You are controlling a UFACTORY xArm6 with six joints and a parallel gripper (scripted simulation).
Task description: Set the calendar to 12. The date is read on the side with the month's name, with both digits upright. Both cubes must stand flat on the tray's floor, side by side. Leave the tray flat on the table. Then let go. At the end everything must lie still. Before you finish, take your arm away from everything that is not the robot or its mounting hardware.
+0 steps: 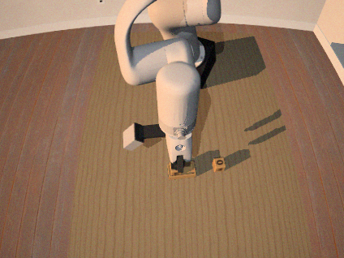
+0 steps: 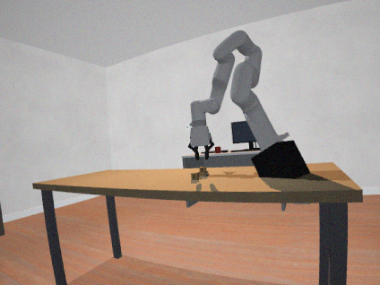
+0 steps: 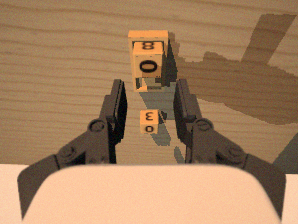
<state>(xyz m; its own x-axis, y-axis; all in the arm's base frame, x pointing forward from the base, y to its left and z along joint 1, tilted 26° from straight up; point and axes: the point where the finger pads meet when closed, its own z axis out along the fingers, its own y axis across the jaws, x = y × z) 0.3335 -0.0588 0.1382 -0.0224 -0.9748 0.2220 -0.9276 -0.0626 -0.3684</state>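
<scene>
My gripper is now 2 cm to the right of the tray and 9 cm above it. Also, from my hand: number cube: 12 cm to the left, 8 cm below.
</scene>
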